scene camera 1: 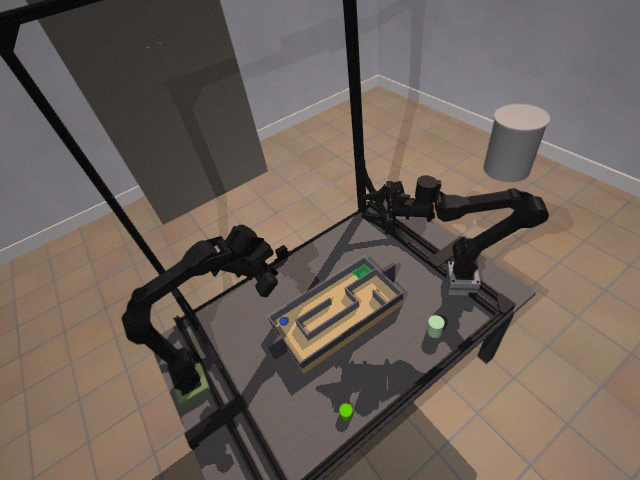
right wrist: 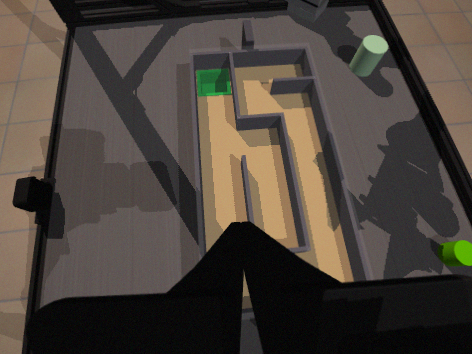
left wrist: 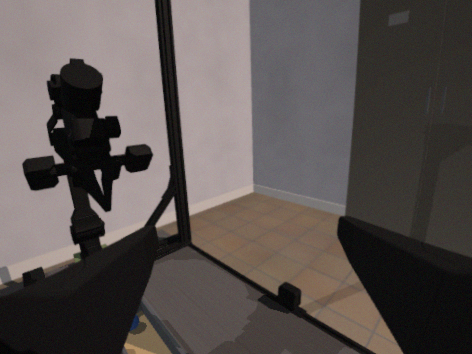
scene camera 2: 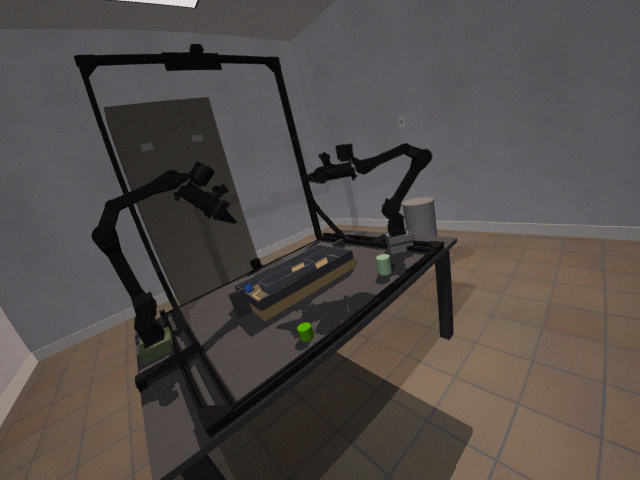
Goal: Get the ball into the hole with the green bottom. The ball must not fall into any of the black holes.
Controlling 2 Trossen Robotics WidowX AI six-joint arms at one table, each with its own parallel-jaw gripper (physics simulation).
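Note:
The blue ball (scene camera 1: 283, 321) (scene camera 2: 249, 287) (left wrist: 134, 322) rests inside the walled maze box (scene camera 1: 351, 335) (scene camera 2: 305, 293) (right wrist: 270, 59), in its left end corner in scene camera 1. The green-bottomed hole (scene camera 1: 361, 271) (right wrist: 214, 82) is in the box's far corner, at the other end of the same long side. No black holes can be made out. My right gripper (scene camera 2: 235, 222) (left wrist: 108, 210) (right wrist: 240, 231) is shut and empty above the box; its fingers hide the box's near end in the right wrist view. My left gripper (scene camera 2: 308, 178) (left wrist: 248, 230) is open and empty, high near the far table corner.
Handles stick out from the box ends, one (scene camera 1: 391, 271) (right wrist: 248, 34) at the far end and one (scene camera 1: 277, 348) (scene camera 2: 240, 302) at the near end. A pale green cylinder (scene camera 1: 435, 326) (scene camera 2: 383, 264) (right wrist: 369, 56) and a bright green cylinder (scene camera 1: 345, 411) (scene camera 2: 305, 331) (right wrist: 456, 253) stand on the table.

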